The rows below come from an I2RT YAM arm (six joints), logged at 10 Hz.
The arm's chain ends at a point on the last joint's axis. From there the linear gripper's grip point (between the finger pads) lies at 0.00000 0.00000 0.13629 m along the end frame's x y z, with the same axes.
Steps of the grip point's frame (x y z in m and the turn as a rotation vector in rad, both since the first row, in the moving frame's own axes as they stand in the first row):
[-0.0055 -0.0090 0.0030 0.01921 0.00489 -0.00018]
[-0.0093 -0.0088 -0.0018 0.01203 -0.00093 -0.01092]
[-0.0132 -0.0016 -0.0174 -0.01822 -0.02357 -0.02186]
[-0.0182 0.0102 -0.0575 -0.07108 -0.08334 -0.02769]
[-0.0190 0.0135 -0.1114 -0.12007 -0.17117 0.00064]
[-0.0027 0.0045 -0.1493 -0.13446 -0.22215 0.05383]
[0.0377 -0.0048 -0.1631 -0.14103 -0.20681 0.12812]
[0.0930 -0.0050 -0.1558 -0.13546 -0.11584 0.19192]
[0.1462 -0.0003 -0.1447 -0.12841 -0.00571 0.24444]
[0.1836 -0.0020 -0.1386 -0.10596 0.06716 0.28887]
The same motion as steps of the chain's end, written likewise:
[-0.0062 -0.0064 0.0030 0.01921 0.00489 -0.00018]
[-0.0092 -0.0072 -0.0018 0.01203 -0.00093 -0.01092]
[-0.0100 -0.0041 -0.0173 -0.01822 -0.02357 -0.02186]
[-0.0070 0.0004 -0.0567 -0.07108 -0.08334 -0.02769]
[0.0042 -0.0027 -0.1084 -0.12007 -0.17117 0.00064]
[0.0277 -0.0128 -0.1447 -0.13446 -0.22215 0.05383]
[0.0667 -0.0220 -0.1589 -0.14103 -0.20681 0.12812]
[0.1104 -0.0217 -0.1536 -0.13546 -0.11584 0.19192]
[0.1491 -0.0175 -0.1436 -0.12841 -0.00571 0.24444]
[0.1767 -0.0175 -0.1375 -0.10596 0.06716 0.28887]

